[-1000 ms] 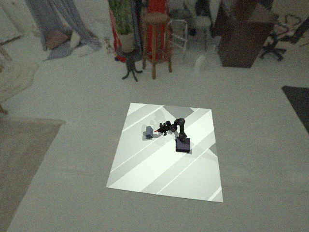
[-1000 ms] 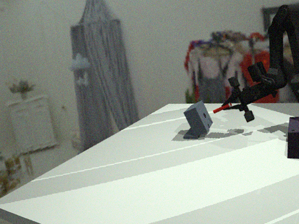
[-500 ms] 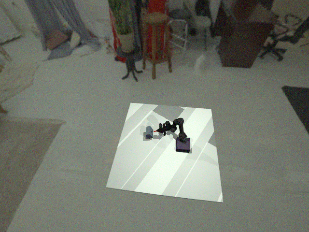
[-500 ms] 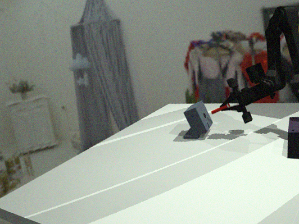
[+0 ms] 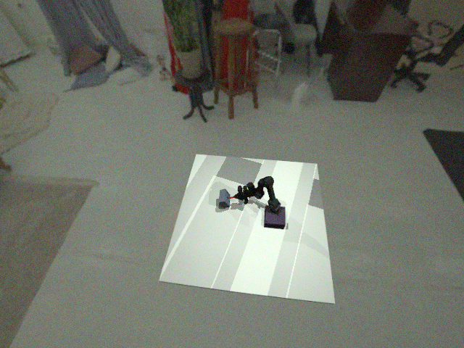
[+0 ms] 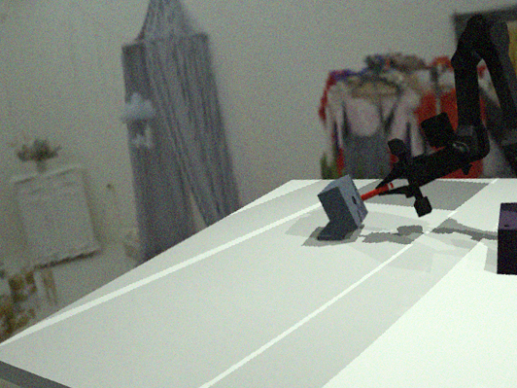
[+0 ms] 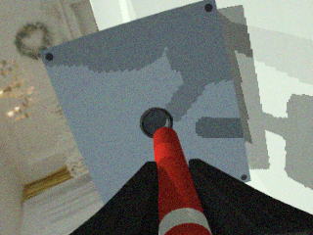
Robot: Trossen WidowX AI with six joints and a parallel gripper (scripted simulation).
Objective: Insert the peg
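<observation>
Right now my gripper tip is 80 mm short of the sloped panel, 30 mm above it and 10 mm to the right of it. Also, from my gripper tip: red peg (20 mm behind, 10 mm above).
</observation>
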